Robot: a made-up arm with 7 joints. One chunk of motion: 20 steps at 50 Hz.
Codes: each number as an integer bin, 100 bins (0 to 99) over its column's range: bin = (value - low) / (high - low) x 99, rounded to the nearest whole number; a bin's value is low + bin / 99 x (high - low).
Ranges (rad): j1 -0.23..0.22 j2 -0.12..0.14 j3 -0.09..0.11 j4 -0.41..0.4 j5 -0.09..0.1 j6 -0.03..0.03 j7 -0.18..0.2
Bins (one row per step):
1: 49 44 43 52 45 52 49
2: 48 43 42 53 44 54 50
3: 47 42 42 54 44 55 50
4: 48 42 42 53 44 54 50
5: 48 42 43 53 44 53 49
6: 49 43 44 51 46 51 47
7: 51 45 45 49 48 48 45
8: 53 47 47 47 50 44 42
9: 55 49 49 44 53 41 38
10: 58 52 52 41 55 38 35
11: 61 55 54 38 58 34 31
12: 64 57 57 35 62 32 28
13: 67 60 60 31 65 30 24
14: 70 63 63 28 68 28 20
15: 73 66 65 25 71 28 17
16: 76 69 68 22 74 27 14
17: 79 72 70 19 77 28 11
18: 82 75 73 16 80 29 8
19: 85 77 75 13 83 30 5
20: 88 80 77 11 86 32 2
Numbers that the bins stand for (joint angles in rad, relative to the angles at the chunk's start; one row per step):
1: -0.0073 -0.0044 -0.0031 0.0155 -0.0036 0.0015 0.0081
2: -0.0118 -0.0071 -0.0052 0.0236 -0.0056 0.0027 0.0119
3: -0.0164 -0.0097 -0.0052 0.0318 -0.0056 0.0033 0.0119
4: -0.0118 -0.0097 -0.0052 0.0236 -0.0056 0.0027 0.0119
5: -0.0118 -0.0097 -0.0031 0.0236 -0.0056 0.0021 0.0081
6: -0.0073 -0.0071 -0.0011 0.0073 -0.0017 0.0009 0.0004
7: 0.0018 -0.0018 0.0009 -0.0091 0.0021 -0.0009 -0.0073
8: 0.0109 0.0034 0.0049 -0.0255 0.0060 -0.0033 -0.0188
9: 0.0200 0.0087 0.0090 -0.0500 0.0117 -0.0052 -0.0341
10: 0.0336 0.0166 0.0151 -0.0745 0.0156 -0.0070 -0.0457
11: 0.0473 0.0244 0.0191 -0.0991 0.0213 -0.0094 -0.0610
12: 0.0609 0.0297 0.0252 -0.1236 0.0290 -0.0106 -0.0725
13: 0.0745 0.0376 0.0312 -0.1564 0.0347 -0.0118 -0.0879
14: 0.0882 0.0455 0.0373 -0.1809 0.0405 -0.0130 -0.1032
15: 0.1018 0.0533 0.0413 -0.2055 0.0463 -0.0130 -0.1147
16: 0.1155 0.0612 0.0474 -0.2300 0.0520 -0.0136 -0.1263
17: 0.1291 0.0691 0.0514 -0.2545 0.0578 -0.0130 -0.1378
18: 0.1427 0.0770 0.0575 -0.2791 0.0635 -0.0124 -0.1493
19: 0.1564 0.0822 0.0615 -0.3036 0.0693 -0.0118 -0.1608
20: 0.1700 0.0901 0.0656 -0.3200 0.0751 -0.0106 -0.1723

